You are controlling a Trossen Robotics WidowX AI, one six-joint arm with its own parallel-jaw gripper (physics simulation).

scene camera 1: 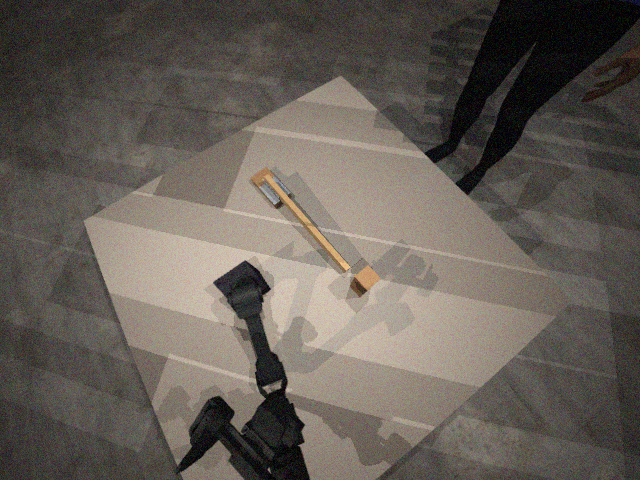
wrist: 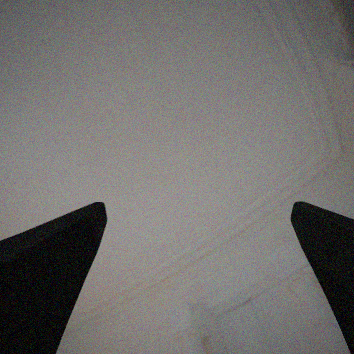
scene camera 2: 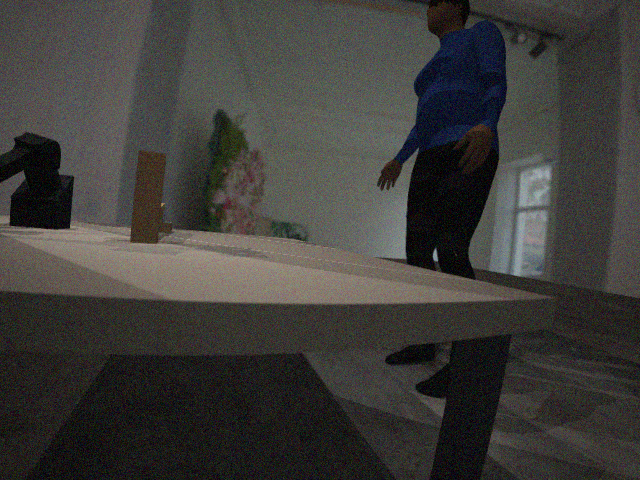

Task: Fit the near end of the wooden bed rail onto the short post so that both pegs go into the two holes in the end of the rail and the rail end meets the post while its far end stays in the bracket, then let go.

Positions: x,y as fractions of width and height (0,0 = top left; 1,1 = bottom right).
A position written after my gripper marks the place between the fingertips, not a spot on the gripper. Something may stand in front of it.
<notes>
My gripper (wrist: 0.57,0.60) is open and holds nothing. I also see a wooden post (scene camera 2: 0.24,0.36).
</notes>
